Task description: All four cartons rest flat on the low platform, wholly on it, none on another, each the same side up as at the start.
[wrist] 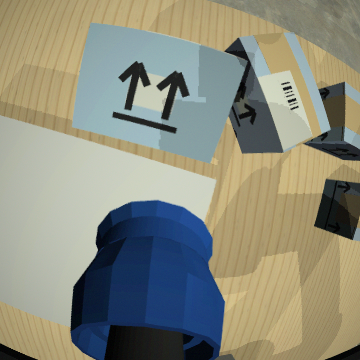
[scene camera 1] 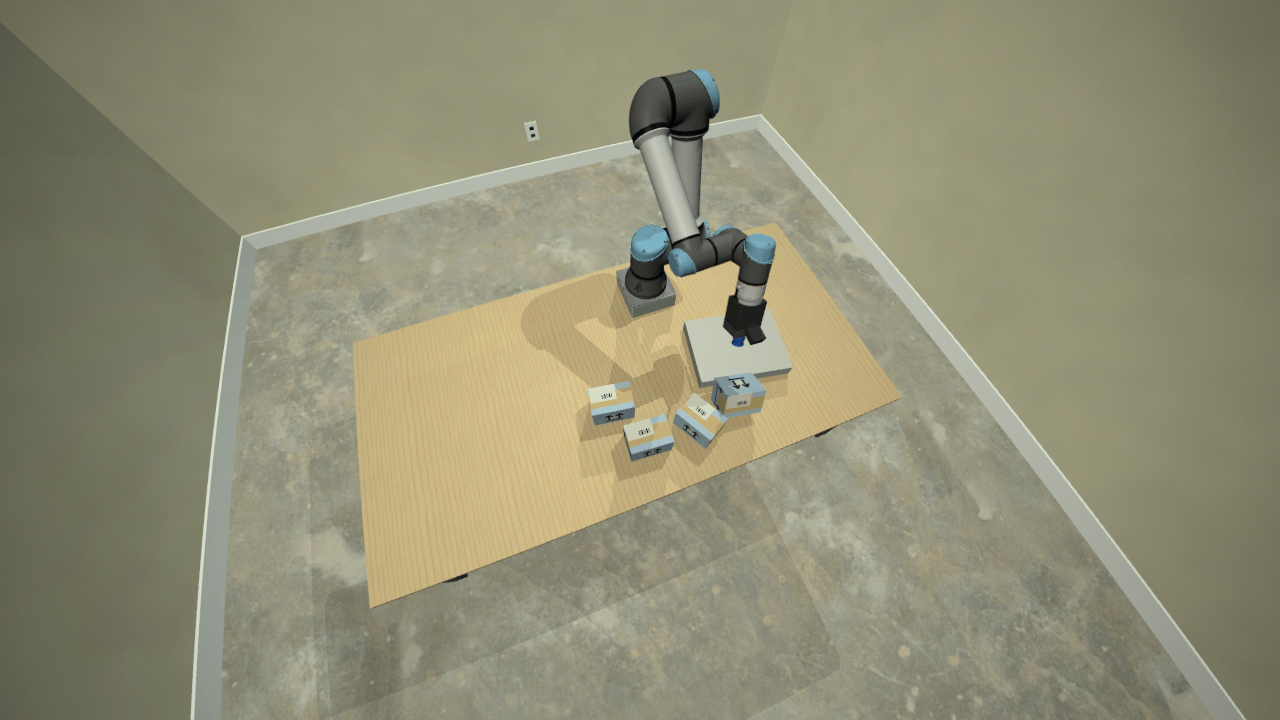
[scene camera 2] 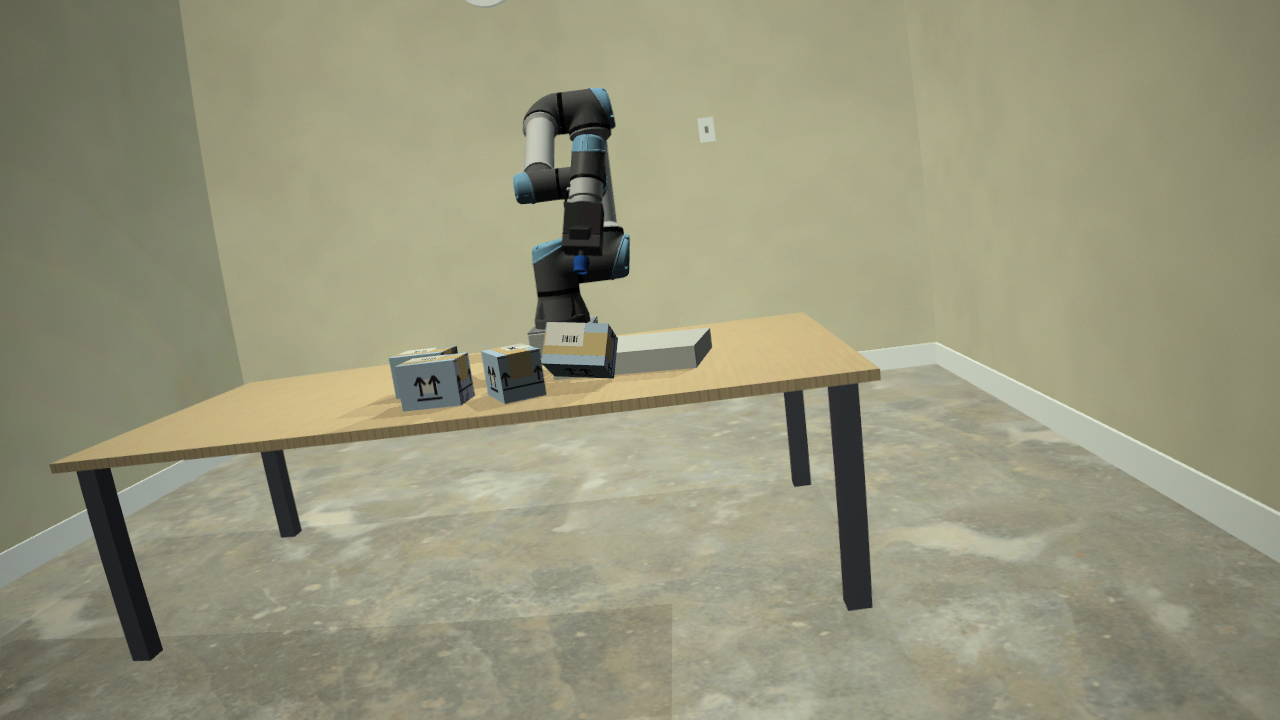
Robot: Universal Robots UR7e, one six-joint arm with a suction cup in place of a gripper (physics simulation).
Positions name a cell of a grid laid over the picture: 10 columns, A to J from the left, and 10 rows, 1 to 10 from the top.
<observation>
low grey platform: wrist B6; scene camera 1 F5; scene camera 2 F5
</observation>
